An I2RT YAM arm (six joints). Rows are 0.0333 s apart.
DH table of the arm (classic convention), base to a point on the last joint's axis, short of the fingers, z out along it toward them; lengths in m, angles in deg. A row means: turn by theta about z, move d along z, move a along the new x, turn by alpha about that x. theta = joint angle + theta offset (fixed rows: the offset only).
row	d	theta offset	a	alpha
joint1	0.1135	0	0.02	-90
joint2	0	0	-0.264	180
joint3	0	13.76	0.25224	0
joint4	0	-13.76	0.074	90
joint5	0	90	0	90
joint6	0.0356	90	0	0
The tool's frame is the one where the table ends.
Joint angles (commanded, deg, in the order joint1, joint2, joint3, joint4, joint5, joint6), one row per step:
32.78 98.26 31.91 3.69 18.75 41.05
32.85 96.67 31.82 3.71 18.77 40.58
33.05 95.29 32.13 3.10 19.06 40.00
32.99 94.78 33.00 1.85 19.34 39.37
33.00 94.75 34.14 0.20 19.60 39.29
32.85 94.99 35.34 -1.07 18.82 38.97
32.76 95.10 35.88 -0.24 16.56 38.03
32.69 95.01 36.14 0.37 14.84 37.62
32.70 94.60 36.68 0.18 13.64 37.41
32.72 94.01 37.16 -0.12 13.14 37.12
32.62 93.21 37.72 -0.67 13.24 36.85
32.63 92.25 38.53 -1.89 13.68 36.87
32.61 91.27 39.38 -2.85 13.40 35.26
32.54 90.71 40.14 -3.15 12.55 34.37
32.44 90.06 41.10 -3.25 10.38 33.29
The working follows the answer.
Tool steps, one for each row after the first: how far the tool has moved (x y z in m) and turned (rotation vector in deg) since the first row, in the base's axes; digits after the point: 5 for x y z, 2 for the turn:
0.00022 0.00051 0.00638 0.55 -1.27 0.45
0.00080 0.00177 0.01285 0.60 -2.30 0.99
0.00305 0.00271 0.01724 0.11 -2.53 1.32
0.00550 0.00417 0.02033 -0.38 -2.24 1.28
0.00874 0.00597 0.02273 -0.15 -1.61 1.77
0.01170 0.00896 0.02482 1.68 -1.64 3.56
0.01333 0.01083 0.02663 3.22 -1.69 4.69
0.01491 0.01276 0.03036 4.38 -1.82 5.49
0.01622 0.01408 0.03471 4.97 -2.28 6.03
0.01788 0.01448 0.04022 5.14 -3.04 6.12
0.01926 0.01511 0.04696 5.10 -3.71 5.90
0.02086 0.01622 0.05426 4.82 -4.40 7.37
0.02295 0.01775 0.05995 5.42 -4.98 8.50
0.02556 0.02037 0.06722 7.09 -5.51 10.50

Tool pose at each row, in the base's axes (x y z in m, rotation vector in deg; rounded; the steps above come from the unrounded poses):
0.22533 0.13149 0.07873 16.51 146.36 2.07
0.22555 0.13200 0.08511 16.03 145.19 3.11
0.22613 0.13326 0.09157 15.28 144.25 3.51
0.22838 0.13420 0.09596 14.66 144.05 3.04
0.23082 0.13566 0.09906 14.55 144.30 2.36
0.23407 0.13746 0.10145 14.06 145.01 2.76
0.23703 0.14046 0.10354 12.48 145.29 5.75
0.23865 0.14232 0.10535 11.62 145.40 8.15
0.24024 0.14425 0.10909 11.02 145.37 9.94
0.24154 0.14557 0.11343 10.53 144.97 10.94
0.24321 0.14598 0.11894 10.43 144.22 11.26
0.24459 0.14661 0.12568 10.66 143.53 11.19
0.24618 0.14771 0.13299 8.65 142.97 11.44
0.24827 0.14924 0.13868 7.41 142.47 12.67
0.25088 0.15186 0.14595 5.47 142.04 15.55

